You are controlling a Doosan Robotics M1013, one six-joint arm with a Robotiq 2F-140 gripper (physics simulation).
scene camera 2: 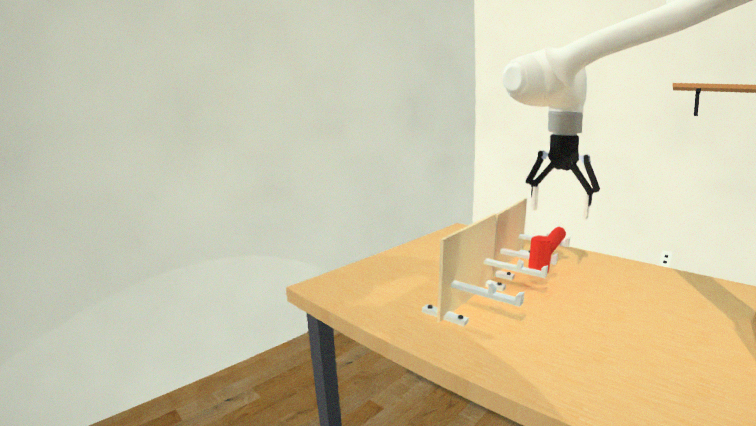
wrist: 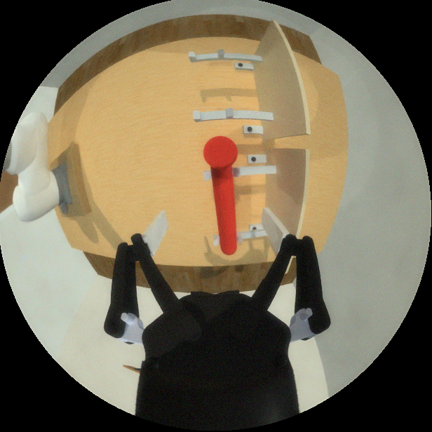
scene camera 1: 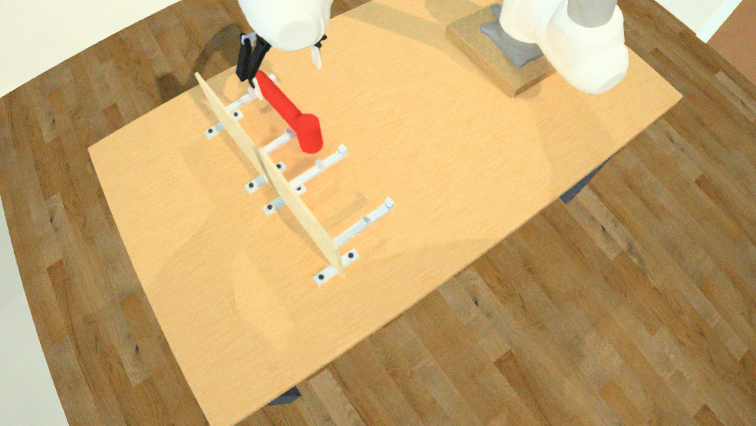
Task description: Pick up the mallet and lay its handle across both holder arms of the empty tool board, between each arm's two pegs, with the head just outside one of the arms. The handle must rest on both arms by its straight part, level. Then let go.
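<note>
The red mallet (scene camera 1: pixel 280 98) (scene camera 2: pixel 540 252) (wrist: pixel 224 200) lies with its handle across both arms of the far tool board (scene camera 1: pixel 227 118) (scene camera 2: pixel 511 227) (wrist: pixel 287 187). Its head is just outside the arm nearer the other board and hangs downward. The empty tool board (scene camera 1: pixel 303 212) (scene camera 2: pixel 468 264) (wrist: pixel 280 85) has two pale holder arms, one (scene camera 1: pixel 312 170) (scene camera 2: pixel 507 266) (wrist: pixel 250 115) near the mallet head and one (scene camera 1: pixel 353 230) (scene camera 2: pixel 478 290) (wrist: pixel 240 57) farther away, each with two pegs. My gripper (scene camera 1: pixel 287 78) (scene camera 2: pixel 560 212) (wrist: pixel 213 217) is open and empty, above the handle, one finger on each side in the wrist view.
Both boards stand upright in a row on the wooden table (scene camera 1: pixel 423 158) (scene camera 2: pixel 608 328) (wrist: pixel 140 125), on small bolted feet. The far board's panel is close beside one finger in the wrist view. The arm's base stands on a wooden block (scene camera 1: pixel 476 47) (wrist: pixel 80 175).
</note>
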